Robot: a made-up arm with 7 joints. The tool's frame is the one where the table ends. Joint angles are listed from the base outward.
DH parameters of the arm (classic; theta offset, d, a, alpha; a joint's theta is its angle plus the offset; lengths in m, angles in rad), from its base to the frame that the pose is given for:
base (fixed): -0.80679 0 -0.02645 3.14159
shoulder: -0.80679 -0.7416 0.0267 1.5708
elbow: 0 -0.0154 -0.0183 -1.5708
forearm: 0 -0.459 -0.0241 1.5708
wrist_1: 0 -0.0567 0.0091 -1.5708
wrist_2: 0 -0.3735 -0.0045 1.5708
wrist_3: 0 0.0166 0.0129 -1.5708
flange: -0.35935 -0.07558 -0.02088 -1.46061
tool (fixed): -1.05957 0.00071 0 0
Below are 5 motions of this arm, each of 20 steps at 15 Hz.
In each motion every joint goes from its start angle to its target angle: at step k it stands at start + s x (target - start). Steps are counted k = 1, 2, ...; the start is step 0. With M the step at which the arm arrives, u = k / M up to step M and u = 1 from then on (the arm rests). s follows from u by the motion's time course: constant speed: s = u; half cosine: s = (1 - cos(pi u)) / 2; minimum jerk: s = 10 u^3 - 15 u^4 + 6 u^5.
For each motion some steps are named. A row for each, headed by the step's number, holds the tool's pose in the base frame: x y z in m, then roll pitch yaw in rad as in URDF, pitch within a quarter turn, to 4 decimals.
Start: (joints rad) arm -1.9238 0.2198 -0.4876 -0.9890 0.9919 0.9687 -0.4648
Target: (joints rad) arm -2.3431 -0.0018 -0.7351 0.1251 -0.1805 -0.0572 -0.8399
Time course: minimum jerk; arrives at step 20
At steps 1, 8, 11, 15, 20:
1: 0.2664 0.0310 1.5078 2.6293 0.4004 -2.9308
8: 0.1873 0.0937 1.5925 2.3154 0.7466 -2.6361
11: 0.0953 0.1171 1.6349 2.0748 0.9529 -2.2809
15: -0.0114 0.1079 1.6486 1.9440 1.0449 -1.7298
20: -0.0468 0.0973 1.6455 1.9258 1.0358 -1.5178

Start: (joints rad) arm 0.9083 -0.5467 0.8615 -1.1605 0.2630 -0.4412 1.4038
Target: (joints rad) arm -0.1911 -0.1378 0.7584 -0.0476 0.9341 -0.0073 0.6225
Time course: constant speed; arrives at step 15
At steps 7, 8, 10, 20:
7: -0.3854 0.3691 1.4287 2.8621 0.2854 -1.7061
8: -0.3897 0.3098 1.4670 2.7811 0.3763 -1.6184
10: -0.3689 0.1917 1.5342 2.6205 0.5617 -1.4646
20: -0.1698 -0.0323 1.6329 2.1322 1.0166 -1.2820

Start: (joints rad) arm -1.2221 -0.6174 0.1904 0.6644 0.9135 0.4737 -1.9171
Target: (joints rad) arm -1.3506 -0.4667 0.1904 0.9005 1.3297 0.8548 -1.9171
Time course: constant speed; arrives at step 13
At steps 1, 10, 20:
1: 0.0682 -0.2385 1.5031 2.2316 0.4821 2.9213
10: 0.1448 -0.1124 1.4843 2.6352 0.2480 2.8496
20: 0.1621 -0.0725 1.4734 2.7590 0.2029 2.7931

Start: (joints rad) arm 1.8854 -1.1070 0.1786 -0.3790 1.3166 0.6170 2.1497
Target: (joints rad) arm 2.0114 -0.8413 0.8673 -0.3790 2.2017 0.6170 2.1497
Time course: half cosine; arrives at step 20
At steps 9, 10, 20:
9: 0.2251 0.7936 1.0481 -0.7276 0.3407 -1.2869
10: 0.2403 0.7834 1.0598 -0.6290 0.2809 -1.3132
20: 0.3416 0.6910 1.1463 -0.0254 -0.0242 -1.6735

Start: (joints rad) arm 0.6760 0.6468 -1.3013 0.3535 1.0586 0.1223 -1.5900
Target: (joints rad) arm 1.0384 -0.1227 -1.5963 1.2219 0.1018 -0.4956 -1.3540
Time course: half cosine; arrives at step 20
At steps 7, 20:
7: 0.4546 -0.1546 1.4491 2.6434 0.5613 2.6741
20: 0.2959 0.2282 1.3686 2.8640 0.6815 -3.0753

